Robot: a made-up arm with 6 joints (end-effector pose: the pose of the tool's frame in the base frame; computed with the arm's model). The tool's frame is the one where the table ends. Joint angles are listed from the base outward.
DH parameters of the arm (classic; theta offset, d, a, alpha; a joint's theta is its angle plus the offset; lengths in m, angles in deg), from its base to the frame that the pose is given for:
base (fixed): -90 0.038 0 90
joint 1: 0 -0.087 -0.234 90
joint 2: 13.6 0 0.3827 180
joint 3: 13.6 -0.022 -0.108 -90
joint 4: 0 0.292 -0.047 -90
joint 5: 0 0.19 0.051 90
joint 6: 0 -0.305 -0.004 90
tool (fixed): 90 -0.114 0 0
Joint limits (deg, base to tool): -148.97..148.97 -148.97..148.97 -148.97..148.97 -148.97..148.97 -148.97..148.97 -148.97..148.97
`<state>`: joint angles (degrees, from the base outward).
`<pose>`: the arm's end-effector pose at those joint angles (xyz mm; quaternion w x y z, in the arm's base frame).
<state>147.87 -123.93 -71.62 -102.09 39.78 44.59</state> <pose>659.9 -374.6 70.2 0.0354 0.8250 -0.1290 -0.5491</pose>
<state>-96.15 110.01 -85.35 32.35 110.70 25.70</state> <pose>-763.1 86.9 75.4 0.5959 0.6480 -0.0980 0.4640</pose>
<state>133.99 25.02 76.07 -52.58 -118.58 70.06</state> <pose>264.1 -39.6 -58.4 0.1262 0.3553 -0.8220 0.4268</pose>
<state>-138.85 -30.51 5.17 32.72 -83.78 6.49</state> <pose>405.3 213.0 406.0 0.1015 -0.5383 0.8045 -0.2297</pose>
